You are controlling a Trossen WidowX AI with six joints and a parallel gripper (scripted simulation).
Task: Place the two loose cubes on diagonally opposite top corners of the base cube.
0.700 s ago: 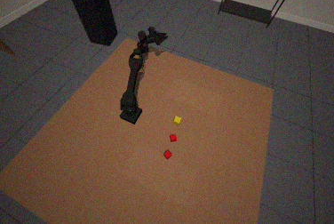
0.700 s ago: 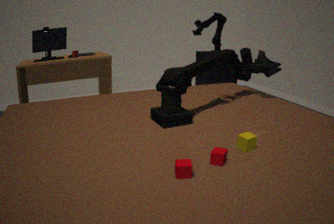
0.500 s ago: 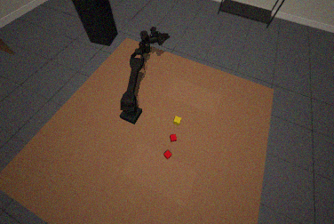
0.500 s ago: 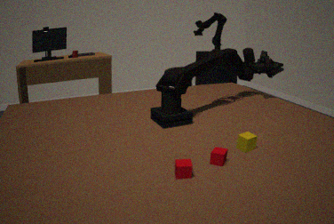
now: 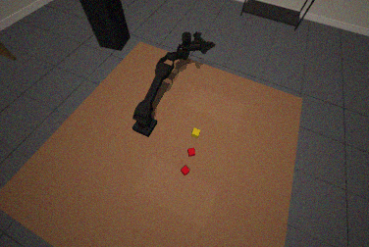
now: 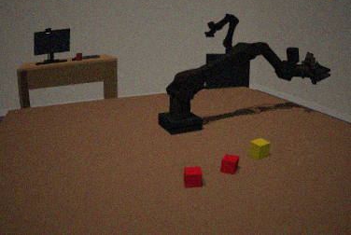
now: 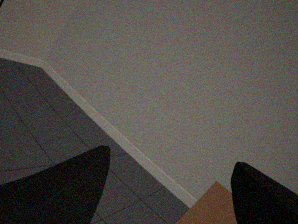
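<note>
Now: the yellow cube 1 cm ahead of my gripper tip, 59 cm to the right of it and 17 cm below it.
</note>
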